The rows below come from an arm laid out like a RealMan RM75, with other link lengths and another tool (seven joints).
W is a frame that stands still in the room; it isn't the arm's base.
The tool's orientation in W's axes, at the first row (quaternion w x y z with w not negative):
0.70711, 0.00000, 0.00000, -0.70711
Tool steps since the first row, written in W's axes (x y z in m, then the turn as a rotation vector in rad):
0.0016, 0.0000, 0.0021, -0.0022, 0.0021, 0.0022
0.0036, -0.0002, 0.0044, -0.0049, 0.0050, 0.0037
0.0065, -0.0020, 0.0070, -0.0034, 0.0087, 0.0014
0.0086, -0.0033, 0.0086, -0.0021, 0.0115, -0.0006
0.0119, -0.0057, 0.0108, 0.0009, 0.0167, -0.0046
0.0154, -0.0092, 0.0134, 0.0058, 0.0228, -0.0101
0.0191, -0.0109, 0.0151, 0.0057, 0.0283, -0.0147
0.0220, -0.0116, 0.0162, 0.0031, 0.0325, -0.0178
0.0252, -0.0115, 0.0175, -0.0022, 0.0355, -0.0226
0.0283, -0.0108, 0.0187, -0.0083, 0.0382, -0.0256
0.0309, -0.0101, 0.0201, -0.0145, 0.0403, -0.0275
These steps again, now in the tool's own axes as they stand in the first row. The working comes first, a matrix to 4 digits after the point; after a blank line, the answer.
The tool's axes in the first row as the columns of a matrix, in W's axes (used below as rounded here):
0.0000, 1.0000, 0.0000
-1.0000, 0.0000, 0.0000
0.0000, 0.0000, 1.0000

0.0000, 0.0016, 0.0021, -0.0021, -0.0022, 0.0022
0.0002, 0.0036, 0.0044, -0.0050, -0.0049, 0.0037
0.0020, 0.0065, 0.0070, -0.0087, -0.0034, 0.0014
0.0033, 0.0086, 0.0086, -0.0115, -0.0021, -0.0006
0.0057, 0.0119, 0.0108, -0.0167, 0.0009, -0.0046
0.0092, 0.0154, 0.0134, -0.0228, 0.0058, -0.0101
0.0109, 0.0191, 0.0151, -0.0283, 0.0057, -0.0147
0.0116, 0.0220, 0.0162, -0.0325, 0.0031, -0.0178
0.0115, 0.0252, 0.0175, -0.0355, -0.0022, -0.0226
0.0108, 0.0283, 0.0187, -0.0382, -0.0083, -0.0256
0.0101, 0.0309, 0.0201, -0.0403, -0.0145, -0.0275

